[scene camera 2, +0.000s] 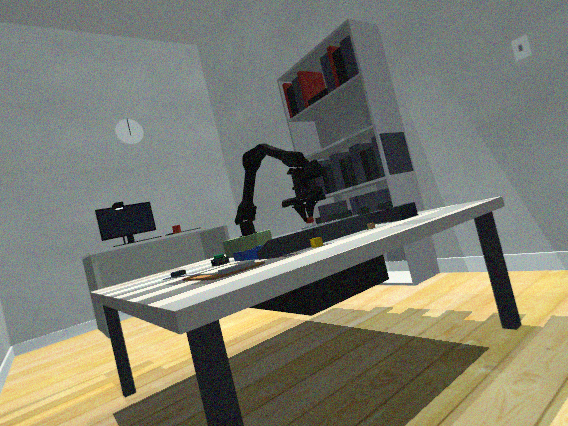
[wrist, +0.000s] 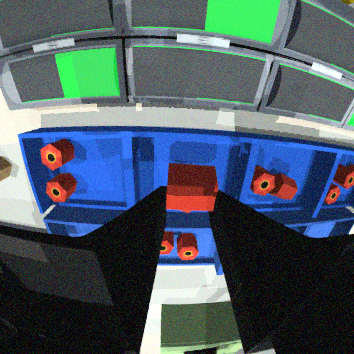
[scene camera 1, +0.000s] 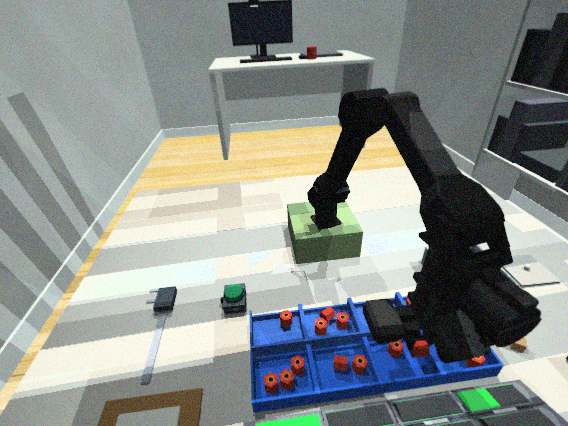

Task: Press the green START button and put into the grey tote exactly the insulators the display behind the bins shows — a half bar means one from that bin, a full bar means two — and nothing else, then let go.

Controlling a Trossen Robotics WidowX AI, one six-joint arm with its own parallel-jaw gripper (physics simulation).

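Pixels of known places: gripper, fingertip midpoint: [scene camera 2: 308,221] [wrist: 187,194] [scene camera 1: 416,346]; arm's base at its link origin: [scene camera 2: 248,234] [wrist: 200,352] [scene camera 1: 325,220].
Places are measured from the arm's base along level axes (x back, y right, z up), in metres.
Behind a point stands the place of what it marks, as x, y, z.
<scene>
My gripper [scene camera 1: 421,345] {-0.388, 0.016, -0.001} [scene camera 2: 309,217] {-0.388, 0.016, -0.001} [wrist: 187,194] {-0.388, 0.016, -0.001} is shut on a red insulator [scene camera 2: 310,220] {-0.404, 0.024, 0.000} [wrist: 191,186] {-0.401, 0.018, 0.014}, held in the air above a front-row compartment of the blue bins [scene camera 1: 325,397] [wrist: 75,131]. A standing insulator [scene camera 1: 396,348] {-0.354, 0.020, -0.053} shows in that compartment in scene camera 1. Other insulators stand or lie in the neighbouring compartments, two [wrist: 59,154] {-0.415, -0.093, -0.054} [wrist: 61,187] {-0.383, -0.106, -0.054} at the left in the wrist view. The green START button [scene camera 1: 233,293] {-0.127, 0.281, -0.043} [scene camera 2: 219,257] {-0.134, 0.290, -0.055} is left of the bins. The display [scene camera 2: 295,242] [wrist: 197,75] shows green half bars [wrist: 90,72] {-0.470, -0.036, -0.038} [wrist: 242,20] {-0.485, 0.065, -0.027}. A dark box [scene camera 2: 400,212] {-0.657, -0.226, -0.053} at the table's far end may be the tote.
A green block [scene camera 1: 327,247] {-0.064, 0.023, -0.038} [scene camera 2: 248,242] {-0.056, 0.062, -0.032} [wrist: 200,322] {-0.066, 0.009, -0.042} is under the arm's base, behind the bins. A caliper [scene camera 1: 165,299] {-0.070, 0.431, -0.065} and a brown frame [scene camera 1: 192,410] {-0.324, 0.390, -0.078} lie at the left. A yellow block [scene camera 2: 316,242] {-0.565, 0.222, -0.069} is before the display. A small brown block [scene camera 1: 520,345] {-0.422, -0.204, -0.065} [wrist: 4,169] {-0.412, -0.199, -0.072} lies beside the bins.
</scene>
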